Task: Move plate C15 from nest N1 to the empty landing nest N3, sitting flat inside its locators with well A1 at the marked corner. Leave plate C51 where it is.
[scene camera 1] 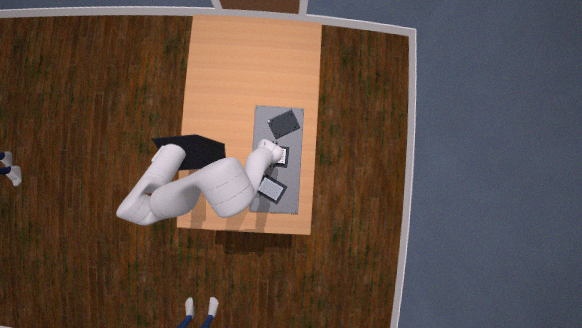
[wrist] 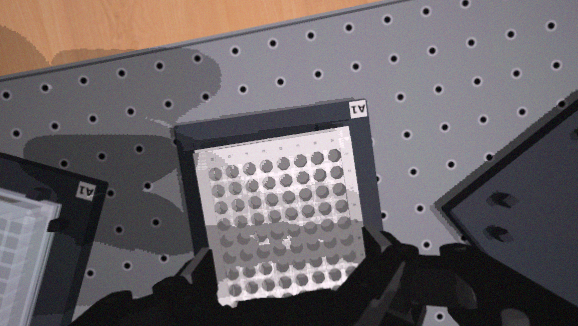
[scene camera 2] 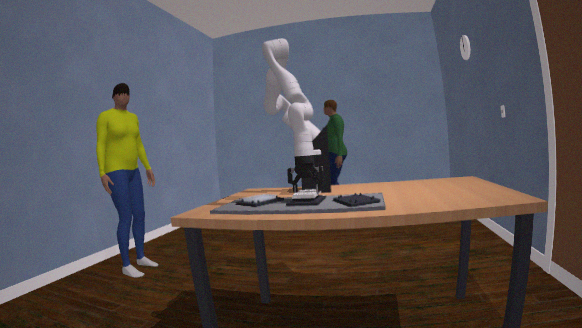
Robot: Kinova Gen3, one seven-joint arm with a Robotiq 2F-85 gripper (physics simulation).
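The white plate C15 (scene camera 1: 282,156) (scene camera 2: 306,194) (wrist: 280,200) is level between the fingers of my gripper (scene camera 2: 307,190) (wrist: 289,252), which is shut on it by two opposite sides. The plate is over the dark middle nest (scene camera 2: 306,202) (wrist: 270,116), very low and roughly square to it; I cannot tell whether it rests flat inside the locators. Its A1 corner is beside the nest's A1 label, upper right in the wrist view. The pale plate C51 (scene camera 1: 271,189) (scene camera 2: 259,200) (wrist: 22,245) sits in a turned nest (wrist: 82,220) to the left. My fingers hide the held plate's near end.
An empty, turned dark nest (scene camera 1: 284,124) (scene camera 2: 357,200) (wrist: 525,200) with raised pegs is on the other side. All nests are on a grey perforated board (scene camera 1: 292,200) (scene camera 2: 330,204) (wrist: 320,55) on the wooden table (scene camera 1: 250,60) (scene camera 2: 450,200). Two people stand beyond the table.
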